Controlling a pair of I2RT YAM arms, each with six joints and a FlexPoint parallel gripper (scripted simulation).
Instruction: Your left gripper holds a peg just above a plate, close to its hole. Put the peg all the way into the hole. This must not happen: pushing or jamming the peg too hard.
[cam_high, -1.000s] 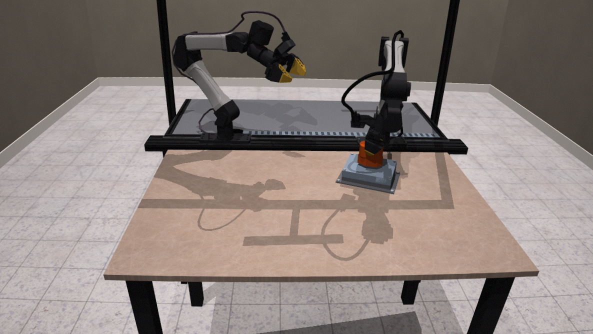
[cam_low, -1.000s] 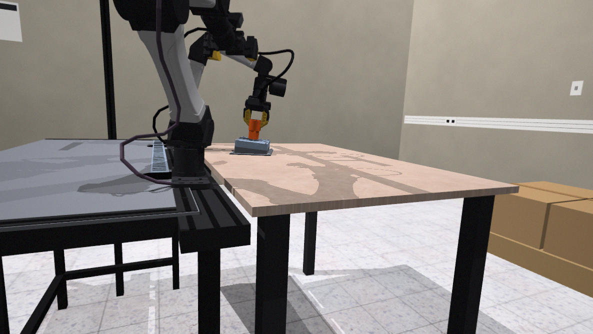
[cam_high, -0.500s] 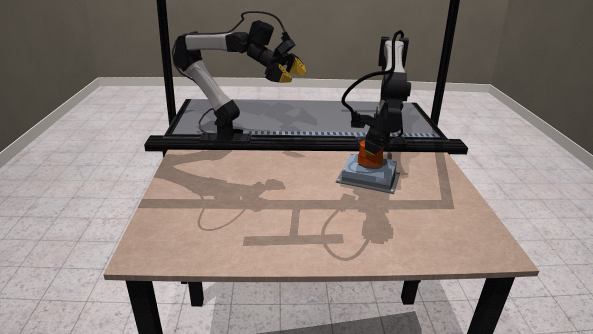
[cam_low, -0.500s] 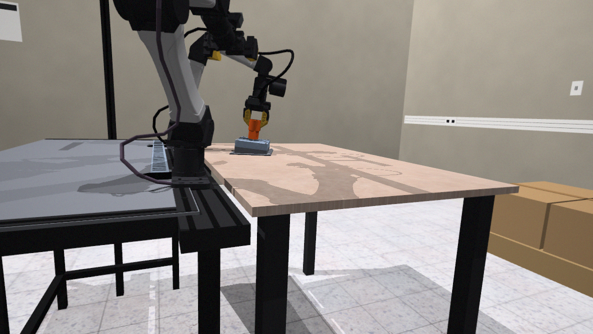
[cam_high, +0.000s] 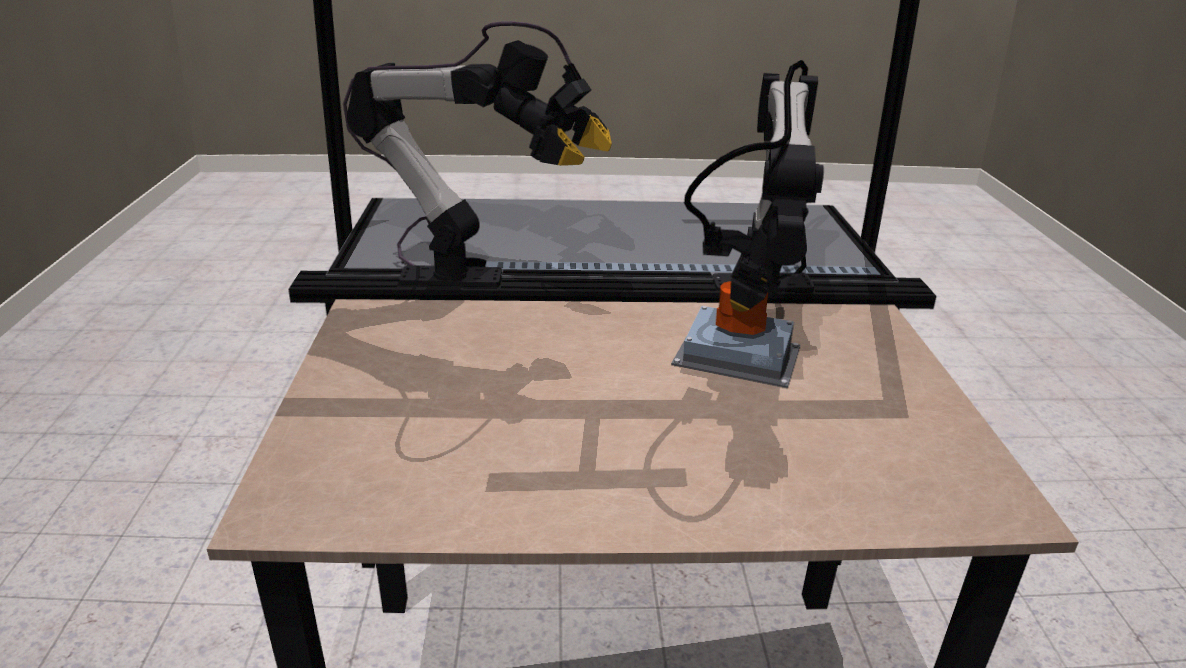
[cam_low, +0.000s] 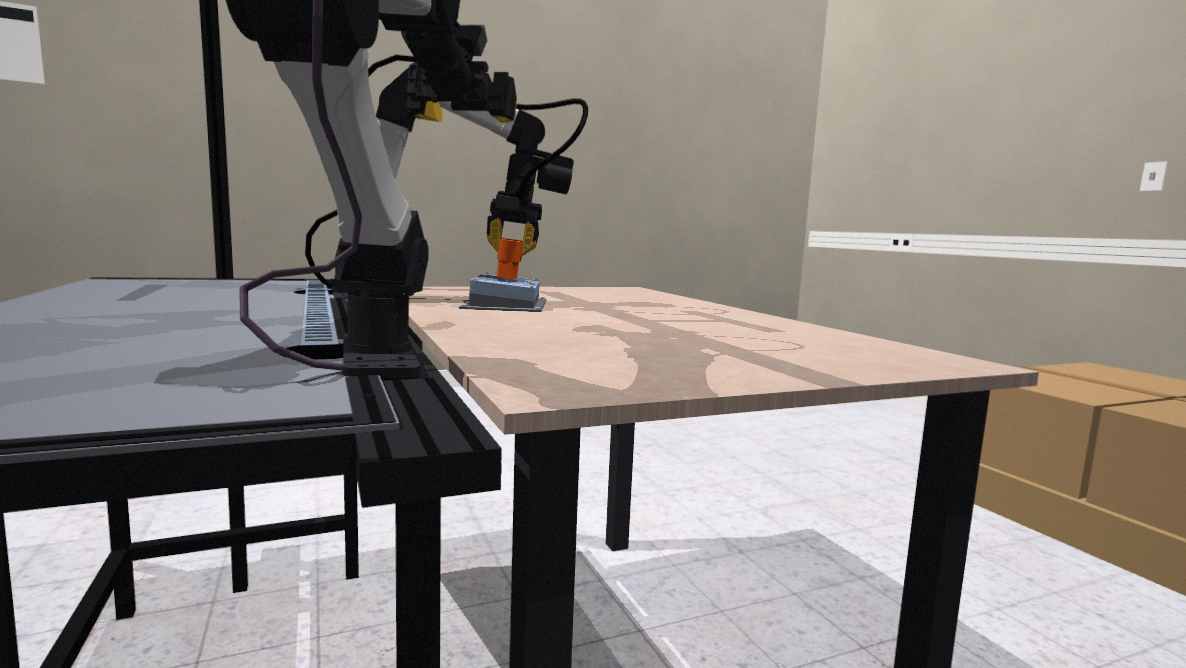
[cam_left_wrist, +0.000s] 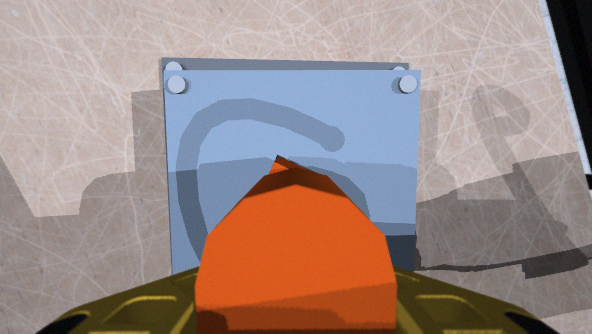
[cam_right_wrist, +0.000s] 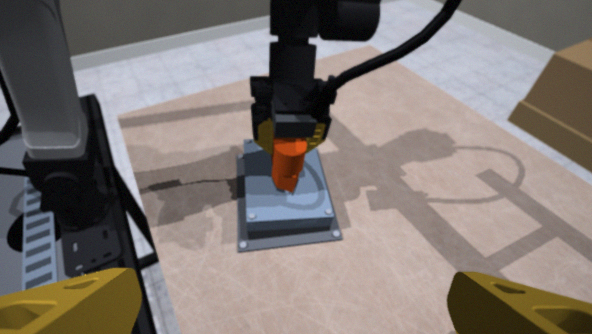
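Observation:
Right now the blue-grey plate is 10 mm to the left of my left hand and 80 mm below it. From my left hand the other things lie so: orange peg (20 mm below).

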